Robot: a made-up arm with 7 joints. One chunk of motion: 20 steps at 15 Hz.
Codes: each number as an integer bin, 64 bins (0 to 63) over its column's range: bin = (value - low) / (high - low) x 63, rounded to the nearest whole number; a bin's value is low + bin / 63 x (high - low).
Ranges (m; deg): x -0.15..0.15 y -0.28..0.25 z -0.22..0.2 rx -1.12..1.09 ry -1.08..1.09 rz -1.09..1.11
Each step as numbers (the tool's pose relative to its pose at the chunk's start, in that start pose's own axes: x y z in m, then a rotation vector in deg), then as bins.
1 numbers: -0.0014 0.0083 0.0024 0.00 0.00 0.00
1 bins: 31 34 33 32 31 31
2 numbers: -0.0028 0.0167 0.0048 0.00 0.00 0.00
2 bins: 31 35 34 32 31 31
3 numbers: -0.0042 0.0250 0.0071 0.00 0.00 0.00
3 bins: 31 36 34 32 31 31
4 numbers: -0.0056 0.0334 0.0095 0.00 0.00 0.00
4 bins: 30 37 34 32 31 31
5 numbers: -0.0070 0.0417 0.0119 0.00 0.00 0.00
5 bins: 30 38 35 32 31 31
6 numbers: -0.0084 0.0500 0.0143 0.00 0.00 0.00
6 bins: 30 39 35 32 31 31
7 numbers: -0.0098 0.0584 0.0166 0.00 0.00 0.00
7 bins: 29 40 35 32 31 31
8 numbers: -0.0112 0.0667 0.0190 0.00 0.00 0.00
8 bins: 29 41 36 32 31 31
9 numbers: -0.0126 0.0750 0.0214 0.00 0.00 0.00
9 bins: 29 42 36 32 31 31
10 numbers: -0.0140 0.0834 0.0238 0.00 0.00 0.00
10 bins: 29 43 37 32 31 31
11 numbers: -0.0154 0.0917 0.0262 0.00 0.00 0.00
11 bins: 28 44 37 32 31 31
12 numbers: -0.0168 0.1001 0.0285 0.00 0.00 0.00
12 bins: 28 45 37 32 31 31
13 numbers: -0.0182 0.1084 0.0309 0.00 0.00 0.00
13 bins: 28 46 38 32 31 31
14 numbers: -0.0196 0.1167 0.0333 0.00 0.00 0.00
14 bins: 27 47 38 32 31 31
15 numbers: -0.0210 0.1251 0.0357 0.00 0.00 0.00
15 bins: 27 48 38 32 31 31
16 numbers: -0.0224 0.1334 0.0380 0.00 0.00 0.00
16 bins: 27 49 39 32 31 31
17 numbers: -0.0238 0.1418 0.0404 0.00 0.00 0.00
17 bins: 27 50 39 32 31 31
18 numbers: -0.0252 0.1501 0.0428 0.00 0.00 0.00
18 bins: 26 51 39 32 31 31
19 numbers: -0.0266 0.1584 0.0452 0.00 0.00 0.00
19 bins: 26 52 40 32 31 31
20 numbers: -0.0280 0.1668 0.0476 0.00 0.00 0.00
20 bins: 26 53 40 32 31 31
